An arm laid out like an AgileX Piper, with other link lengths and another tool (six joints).
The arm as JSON. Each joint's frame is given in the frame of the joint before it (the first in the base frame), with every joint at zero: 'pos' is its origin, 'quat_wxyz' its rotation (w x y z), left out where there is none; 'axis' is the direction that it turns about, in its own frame. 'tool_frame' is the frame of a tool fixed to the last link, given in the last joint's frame.
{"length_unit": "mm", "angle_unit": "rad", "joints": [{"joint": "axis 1", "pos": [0.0, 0.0, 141.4], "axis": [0.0, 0.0, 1.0]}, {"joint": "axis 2", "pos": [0.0, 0.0, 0.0], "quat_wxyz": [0.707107, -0.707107, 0.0, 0.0], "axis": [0.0, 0.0, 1.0]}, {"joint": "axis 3", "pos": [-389.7, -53.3, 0.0], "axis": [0.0, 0.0, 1.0]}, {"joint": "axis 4", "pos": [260.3, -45.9, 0.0], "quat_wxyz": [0.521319, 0.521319, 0.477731, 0.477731], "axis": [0.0, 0.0, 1.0]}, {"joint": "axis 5", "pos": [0.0, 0.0, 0.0], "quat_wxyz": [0.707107, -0.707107, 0.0, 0.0], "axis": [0.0, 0.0, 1.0]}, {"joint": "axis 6", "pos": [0.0, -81.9, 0.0], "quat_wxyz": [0.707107, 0.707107, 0.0, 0.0], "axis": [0.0, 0.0, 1.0]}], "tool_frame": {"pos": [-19.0, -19.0, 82.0], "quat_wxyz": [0.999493, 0.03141, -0.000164, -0.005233]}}
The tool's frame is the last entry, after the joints.
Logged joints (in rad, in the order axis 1, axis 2, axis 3, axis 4, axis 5, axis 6), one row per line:
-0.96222, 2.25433, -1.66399, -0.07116, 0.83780, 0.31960
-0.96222, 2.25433, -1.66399, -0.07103, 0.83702, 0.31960
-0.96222, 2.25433, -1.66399, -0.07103, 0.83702, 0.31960
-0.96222, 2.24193, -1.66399, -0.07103, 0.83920, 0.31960
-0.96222, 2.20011, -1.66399, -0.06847, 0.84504, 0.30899
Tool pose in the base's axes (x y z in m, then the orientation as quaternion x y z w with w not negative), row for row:
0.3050, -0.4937, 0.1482, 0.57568, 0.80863, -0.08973, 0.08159
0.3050, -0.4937, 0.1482, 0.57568, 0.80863, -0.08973, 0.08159
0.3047, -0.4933, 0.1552, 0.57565, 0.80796, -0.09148, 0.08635
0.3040, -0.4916, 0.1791, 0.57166, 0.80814, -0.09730, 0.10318
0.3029, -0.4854, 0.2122, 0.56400, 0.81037, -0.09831, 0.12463
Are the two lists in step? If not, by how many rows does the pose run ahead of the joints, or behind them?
The pose runs 1 row ahead of the joints: the pose in row i belongs to the joints in row i + 1.
